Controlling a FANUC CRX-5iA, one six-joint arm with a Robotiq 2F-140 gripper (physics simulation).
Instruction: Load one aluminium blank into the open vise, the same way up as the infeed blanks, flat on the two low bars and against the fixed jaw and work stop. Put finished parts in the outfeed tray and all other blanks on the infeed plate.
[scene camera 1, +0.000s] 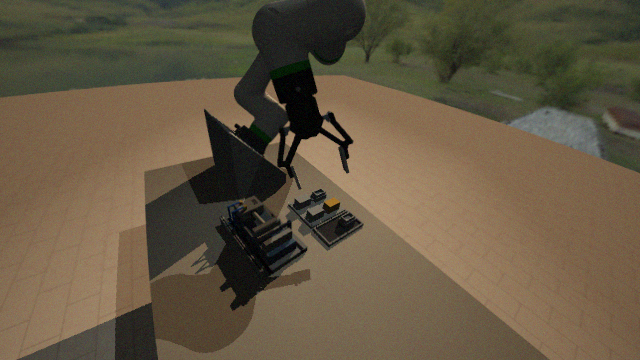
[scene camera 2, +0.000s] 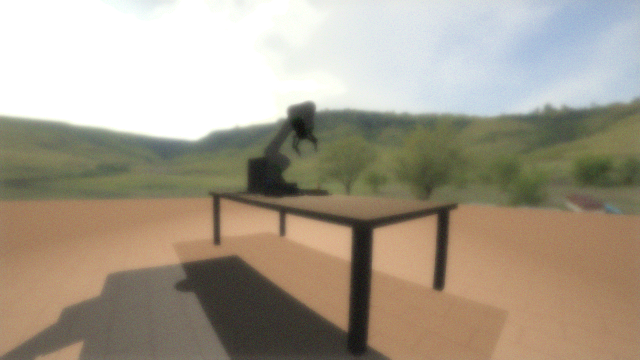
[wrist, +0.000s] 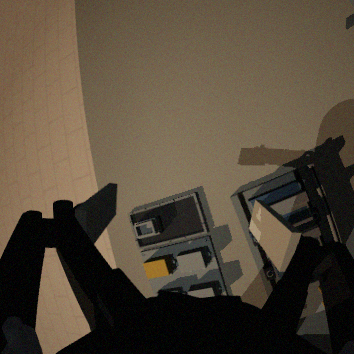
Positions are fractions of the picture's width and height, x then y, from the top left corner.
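There is an outfeed tray here, which I see at (scene camera 1: 0.52, 0.64) and also at (wrist: 0.52, 0.61). I see an infeed plate (wrist: 0.60, 0.77) as well, and a vise body (scene camera 1: 0.38, 0.60). As for my gripper (wrist: 0.52, 0.59), it is open and holds nothing.
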